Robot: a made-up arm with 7 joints. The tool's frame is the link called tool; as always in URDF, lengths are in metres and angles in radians. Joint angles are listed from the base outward. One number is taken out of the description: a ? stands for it. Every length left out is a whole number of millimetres.
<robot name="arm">
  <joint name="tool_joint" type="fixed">
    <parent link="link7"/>
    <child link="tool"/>
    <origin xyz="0.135 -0.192 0" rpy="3.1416 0 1.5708"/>
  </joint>
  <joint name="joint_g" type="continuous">
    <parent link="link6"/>
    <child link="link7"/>
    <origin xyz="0.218 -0.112 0" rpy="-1.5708 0 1.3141"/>
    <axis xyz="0 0 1"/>
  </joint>
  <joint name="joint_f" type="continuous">
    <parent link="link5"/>
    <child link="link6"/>
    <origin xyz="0.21 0.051 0" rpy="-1.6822 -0.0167 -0.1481"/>
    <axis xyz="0 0 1"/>
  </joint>
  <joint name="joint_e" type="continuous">
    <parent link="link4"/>
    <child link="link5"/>
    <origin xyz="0.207 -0.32 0" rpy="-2.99 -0.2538 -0.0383"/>
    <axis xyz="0 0 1"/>
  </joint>
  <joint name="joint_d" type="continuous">
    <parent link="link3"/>
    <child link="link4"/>
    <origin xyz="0.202 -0.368 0" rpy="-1.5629 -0.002 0.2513"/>
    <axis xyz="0 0 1"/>
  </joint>
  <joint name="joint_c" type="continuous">
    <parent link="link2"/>
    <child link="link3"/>
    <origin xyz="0.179 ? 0" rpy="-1.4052 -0.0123 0.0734"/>
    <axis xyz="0 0 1"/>
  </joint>
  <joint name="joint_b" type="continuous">
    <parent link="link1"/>
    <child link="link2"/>
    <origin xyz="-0.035 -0.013 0" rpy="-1.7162 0.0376 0.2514"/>
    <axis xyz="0 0 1"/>
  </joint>
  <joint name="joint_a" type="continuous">
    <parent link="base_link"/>
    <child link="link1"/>
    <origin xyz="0.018 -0.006 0.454" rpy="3.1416 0 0"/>
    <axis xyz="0 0 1"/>
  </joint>
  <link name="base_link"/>
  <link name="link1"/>
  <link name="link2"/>
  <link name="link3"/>
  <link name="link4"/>
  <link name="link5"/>
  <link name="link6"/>
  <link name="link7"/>
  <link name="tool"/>
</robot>
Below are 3 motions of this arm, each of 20 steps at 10 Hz.
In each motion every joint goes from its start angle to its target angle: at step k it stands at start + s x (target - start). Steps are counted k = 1, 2, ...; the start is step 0. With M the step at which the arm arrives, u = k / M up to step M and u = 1 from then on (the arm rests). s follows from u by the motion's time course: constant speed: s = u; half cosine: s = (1 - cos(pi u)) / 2; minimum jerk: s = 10 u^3 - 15 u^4 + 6 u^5.
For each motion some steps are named. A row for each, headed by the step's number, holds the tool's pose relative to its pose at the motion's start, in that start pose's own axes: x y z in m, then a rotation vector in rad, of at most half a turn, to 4 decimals.
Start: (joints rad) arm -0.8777 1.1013 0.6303 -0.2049 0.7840 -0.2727 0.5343
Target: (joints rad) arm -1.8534 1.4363 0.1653 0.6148 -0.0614 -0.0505 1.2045
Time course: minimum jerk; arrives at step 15
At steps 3, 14, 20:
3: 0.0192 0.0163 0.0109 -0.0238 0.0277 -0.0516
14: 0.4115 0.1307 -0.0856 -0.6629 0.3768 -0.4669
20: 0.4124 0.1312 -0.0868 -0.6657 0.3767 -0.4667

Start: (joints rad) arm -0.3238 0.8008 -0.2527 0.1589 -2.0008 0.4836 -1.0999
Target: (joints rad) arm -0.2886 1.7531 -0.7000 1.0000 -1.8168 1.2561 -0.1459
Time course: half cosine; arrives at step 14
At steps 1, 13, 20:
1: 0.0051 0.0023 -0.0016 -0.0095 0.0077 -0.0100
13: 0.4714 0.0736 -0.2880 -1.0259 0.3426 -1.0969
20: 0.4770 0.0710 -0.2925 -1.0405 0.3443 -1.1134

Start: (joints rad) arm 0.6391 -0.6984 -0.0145 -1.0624 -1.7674 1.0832 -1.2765
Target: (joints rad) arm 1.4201 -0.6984 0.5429 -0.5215 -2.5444 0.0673 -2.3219
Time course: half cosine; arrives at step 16
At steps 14, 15, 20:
14: 0.0608 -0.7278 -0.1821 0.7725 -0.5638 1.3328
15: 0.0674 -0.7365 -0.1932 0.7939 -0.5910 1.3469
20: 0.0696 -0.7393 -0.1969 0.8010 -0.6004 1.3513

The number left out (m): -0.073
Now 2 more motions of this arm.
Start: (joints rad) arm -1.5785 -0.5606 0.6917 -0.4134 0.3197 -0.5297 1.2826
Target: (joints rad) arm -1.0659 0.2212 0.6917 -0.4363 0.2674 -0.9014 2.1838
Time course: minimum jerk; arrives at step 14
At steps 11, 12, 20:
11: -0.1133 -0.5365 -0.2725 0.7644 0.3943 -0.9841
12: -0.1217 -0.5567 -0.2972 0.7967 0.4305 -1.0294
20: -0.1261 -0.5664 -0.3100 0.8127 0.4493 -1.0520

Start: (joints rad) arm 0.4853 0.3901 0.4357 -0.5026 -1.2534 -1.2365 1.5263
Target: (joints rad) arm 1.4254 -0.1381 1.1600 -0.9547 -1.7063 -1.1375 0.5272
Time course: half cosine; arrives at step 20
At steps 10, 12, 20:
10: -0.0243 0.1971 -0.0125 -0.1907 -0.0170 0.2448
12: -0.0145 0.2626 -0.0283 -0.2717 0.0015 0.3579
20: 0.0383 0.3957 -0.0823 -0.4517 0.1104 0.6746

